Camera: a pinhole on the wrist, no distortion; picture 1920 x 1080 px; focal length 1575.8 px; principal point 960.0 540.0 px. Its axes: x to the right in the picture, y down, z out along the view. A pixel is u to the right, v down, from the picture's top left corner.
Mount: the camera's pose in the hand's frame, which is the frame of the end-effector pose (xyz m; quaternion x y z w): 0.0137 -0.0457 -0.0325 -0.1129 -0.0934 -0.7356 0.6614
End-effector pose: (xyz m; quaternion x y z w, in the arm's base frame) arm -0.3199 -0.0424 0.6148 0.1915 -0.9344 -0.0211 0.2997
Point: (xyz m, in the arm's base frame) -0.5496 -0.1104 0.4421
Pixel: 1200 945
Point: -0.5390 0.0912 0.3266
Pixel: 683 224
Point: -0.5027 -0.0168 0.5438
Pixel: 483 954
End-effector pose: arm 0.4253 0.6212 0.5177 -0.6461 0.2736 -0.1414 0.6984
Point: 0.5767 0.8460 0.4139
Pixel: 686 473
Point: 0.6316 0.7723 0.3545
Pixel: 393 926
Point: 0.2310 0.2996 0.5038
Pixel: behind the camera
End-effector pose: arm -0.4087 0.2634 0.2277 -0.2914 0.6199 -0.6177 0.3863
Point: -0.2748 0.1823 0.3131
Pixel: 1732 307
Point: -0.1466 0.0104 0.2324
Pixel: 1182 732
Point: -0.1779 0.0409 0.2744
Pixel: 1359 721
